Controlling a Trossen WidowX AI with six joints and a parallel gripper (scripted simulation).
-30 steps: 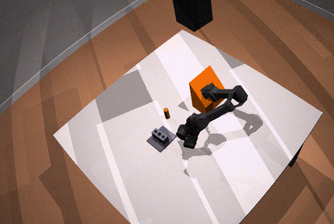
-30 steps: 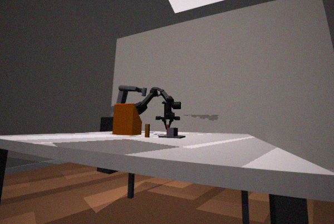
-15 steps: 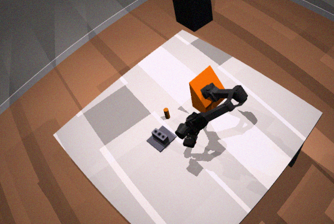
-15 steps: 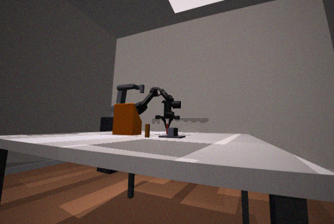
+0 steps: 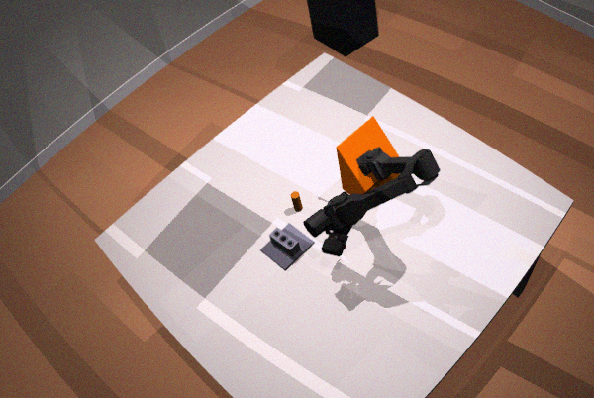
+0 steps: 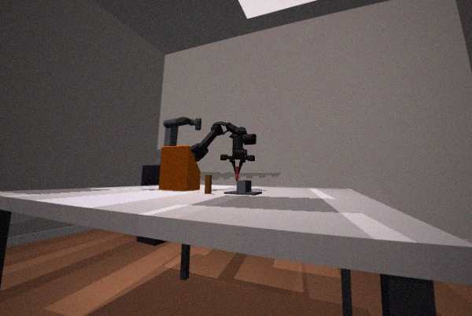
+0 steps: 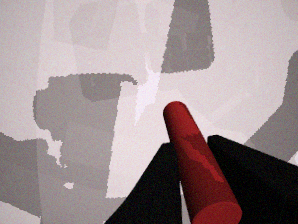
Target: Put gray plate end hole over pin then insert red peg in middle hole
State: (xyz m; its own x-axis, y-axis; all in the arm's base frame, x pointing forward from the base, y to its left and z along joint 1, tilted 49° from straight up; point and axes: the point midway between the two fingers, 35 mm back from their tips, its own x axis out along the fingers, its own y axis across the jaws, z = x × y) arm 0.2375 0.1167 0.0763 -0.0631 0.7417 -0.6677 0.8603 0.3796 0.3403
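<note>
Right now my gripper tip is 120 mm short of the gray plate, 160 mm to the left of it and 40 mm above it. Also, from my gripper tip: red peg right at my gripper tip; then base 110 mm ahead, 140 mm to the right, 80 mm below; then small orange cylinder 10 mm behind, 250 mm to the right, 50 mm below.
</note>
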